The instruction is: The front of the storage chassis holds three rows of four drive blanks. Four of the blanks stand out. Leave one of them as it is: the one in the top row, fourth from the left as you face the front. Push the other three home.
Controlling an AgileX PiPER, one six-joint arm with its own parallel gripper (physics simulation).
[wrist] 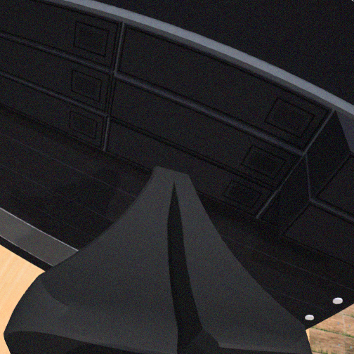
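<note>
The storage chassis front crosses the wrist view, very dark. The middle column shows a top blank (215,80), a middle blank (185,117) and a bottom blank (150,142), roughly flush with each other. Parts of three blanks of the column to the left also look flush. At the right edge, an upper blank (341,182) and a lower blank (320,225) stand out, their left side faces showing; their fronts are cut off. My gripper (164,190) is shut and empty, its tips overlapping the middle column's bottom blank in view. Contact cannot be told.
A blue-grey edge strip (200,44) curves above the blanks. A dark lined surface (50,170) lies below them, with a grey rim (32,237) at the left. Pale wood (15,280) shows at lower left, and two white round studs (337,301) (309,317) at lower right.
</note>
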